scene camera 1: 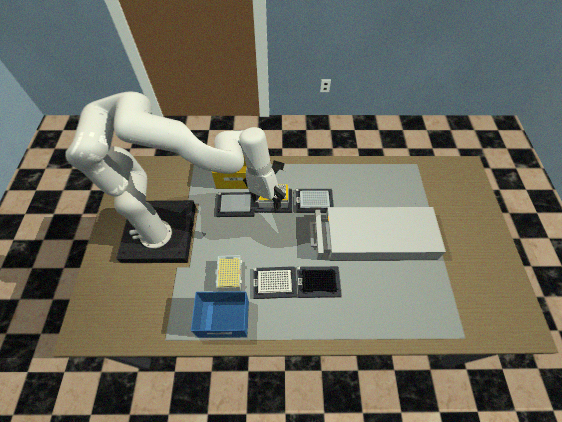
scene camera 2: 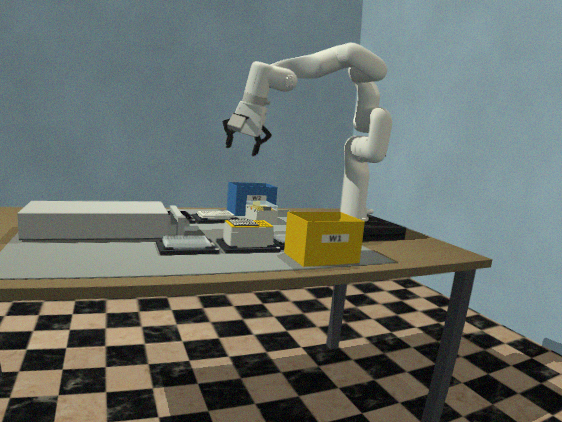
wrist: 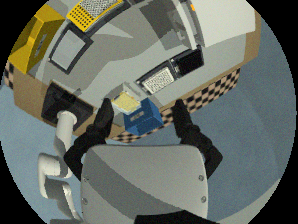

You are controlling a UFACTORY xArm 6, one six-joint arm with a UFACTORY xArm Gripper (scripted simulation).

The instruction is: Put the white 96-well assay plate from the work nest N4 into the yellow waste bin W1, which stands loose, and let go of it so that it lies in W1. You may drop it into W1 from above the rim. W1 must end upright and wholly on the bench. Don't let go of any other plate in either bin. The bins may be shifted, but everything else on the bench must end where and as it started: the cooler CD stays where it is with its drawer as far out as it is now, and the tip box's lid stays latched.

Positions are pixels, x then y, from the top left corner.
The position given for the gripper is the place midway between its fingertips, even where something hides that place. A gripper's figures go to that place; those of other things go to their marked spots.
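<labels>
Gripper (scene camera 1: 267,203), 1.16 m from the lens. Blue bin (scene camera 1: 216,314), 1.31 m from the lens. Grey cooler CD (scene camera 1: 356,233), 1.35 m from the lens.
</labels>
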